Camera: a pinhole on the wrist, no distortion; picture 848 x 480 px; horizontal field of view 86.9 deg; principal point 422.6 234.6 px. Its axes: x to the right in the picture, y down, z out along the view. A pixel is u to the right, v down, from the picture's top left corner.
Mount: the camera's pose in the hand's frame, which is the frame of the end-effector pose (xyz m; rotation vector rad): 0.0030 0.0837 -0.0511 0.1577 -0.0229 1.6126
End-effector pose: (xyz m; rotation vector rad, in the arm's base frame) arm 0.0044 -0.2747 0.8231 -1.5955 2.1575 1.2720
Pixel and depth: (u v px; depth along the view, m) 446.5 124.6 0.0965
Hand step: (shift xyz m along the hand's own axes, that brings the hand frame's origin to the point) 0.0348 0.0792 0.0431
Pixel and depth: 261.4 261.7 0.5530
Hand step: 0.0260 -0.1775 0.4760
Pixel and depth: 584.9 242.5 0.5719
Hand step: 0.0348 0.2250 0.5398
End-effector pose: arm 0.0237 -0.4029 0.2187 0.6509 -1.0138 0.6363
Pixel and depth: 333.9 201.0 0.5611
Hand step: 0.0985 -0.0874 0.4880
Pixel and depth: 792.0 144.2 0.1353
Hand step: 0.0376 0.1807 0.0935
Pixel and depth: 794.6 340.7 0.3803
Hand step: -0.0660 0.3504 0.3694
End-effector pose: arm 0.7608 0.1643 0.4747 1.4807 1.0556 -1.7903
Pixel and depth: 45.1 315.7 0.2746
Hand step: -0.0133 -0.1794 0.1980
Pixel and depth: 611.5 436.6 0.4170
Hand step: -0.1548 0.2024 0.3976
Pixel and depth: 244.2 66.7 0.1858
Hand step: 0.0916 -0.0072 0.1185
